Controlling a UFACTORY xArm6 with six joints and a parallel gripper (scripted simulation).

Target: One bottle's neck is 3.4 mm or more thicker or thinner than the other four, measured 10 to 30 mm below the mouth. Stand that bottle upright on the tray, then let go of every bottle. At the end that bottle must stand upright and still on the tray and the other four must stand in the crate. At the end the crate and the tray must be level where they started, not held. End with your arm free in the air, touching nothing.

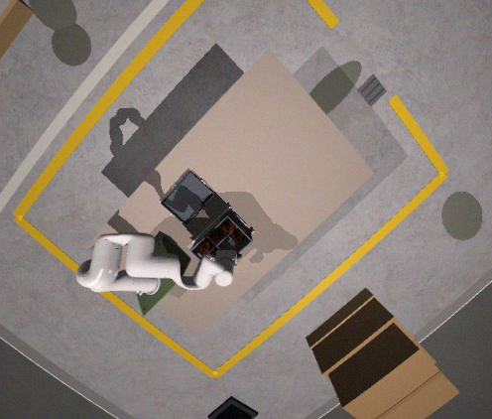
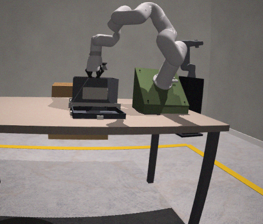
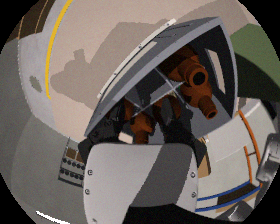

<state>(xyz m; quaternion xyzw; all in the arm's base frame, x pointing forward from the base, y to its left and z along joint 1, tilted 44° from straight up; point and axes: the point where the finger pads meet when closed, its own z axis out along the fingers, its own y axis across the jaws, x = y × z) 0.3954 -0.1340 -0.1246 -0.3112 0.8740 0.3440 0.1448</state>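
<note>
My gripper is now 4 cm to the right of the dark crate and 8 cm above it. The rest, counted from my hand: glass bottle: 8 cm behind, 1 cm to the left, 7 cm below; flat dark tray: 4 cm ahead, 34 cm to the left, 15 cm below.
</note>
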